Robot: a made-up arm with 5 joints.
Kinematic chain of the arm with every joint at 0, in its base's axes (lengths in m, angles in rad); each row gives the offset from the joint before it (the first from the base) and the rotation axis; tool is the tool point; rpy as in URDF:
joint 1: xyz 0.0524 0 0.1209 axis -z
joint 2: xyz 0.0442 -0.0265 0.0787 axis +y
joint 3: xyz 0.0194 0 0.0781 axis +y
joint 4: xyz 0.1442 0 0.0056 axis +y
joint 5: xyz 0.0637 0.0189 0 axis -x
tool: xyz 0 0 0 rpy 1.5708 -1.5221 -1.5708
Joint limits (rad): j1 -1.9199..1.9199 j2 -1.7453..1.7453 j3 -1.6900..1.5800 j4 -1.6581..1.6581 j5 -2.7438..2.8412
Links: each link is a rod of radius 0.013 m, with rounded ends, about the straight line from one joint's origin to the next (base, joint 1, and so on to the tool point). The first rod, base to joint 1, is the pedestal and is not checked.
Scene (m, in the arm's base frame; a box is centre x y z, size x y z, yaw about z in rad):
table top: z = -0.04
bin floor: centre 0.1 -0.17 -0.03 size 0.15 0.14 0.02 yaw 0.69
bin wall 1: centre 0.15 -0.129 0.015 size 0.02 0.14 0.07 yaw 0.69
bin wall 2: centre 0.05 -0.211 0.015 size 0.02 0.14 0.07 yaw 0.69
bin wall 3: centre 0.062 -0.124 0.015 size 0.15 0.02 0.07 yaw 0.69
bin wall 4: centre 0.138 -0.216 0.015 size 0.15 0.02 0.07 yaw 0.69
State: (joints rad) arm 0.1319 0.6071 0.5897 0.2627 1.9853
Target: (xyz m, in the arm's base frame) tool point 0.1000 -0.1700 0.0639
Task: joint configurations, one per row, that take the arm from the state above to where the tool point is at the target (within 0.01 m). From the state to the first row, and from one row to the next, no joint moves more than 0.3 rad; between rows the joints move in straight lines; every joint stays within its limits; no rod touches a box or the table.
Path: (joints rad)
1: 0.4126 0.4621 0.6378 0.3596 1.9853
2: 0.6933 0.3171 0.6858 0.4564 1.9853
3: 0.9740 0.1721 0.7339 0.5533 1.9853
4: 1.2547 0.0272 0.7820 0.6501 1.9853
5: 1.2547 0.2907 0.6859 0.4613 1.9853
6: 1.2547 0.5543 0.5897 0.2725 1.9853

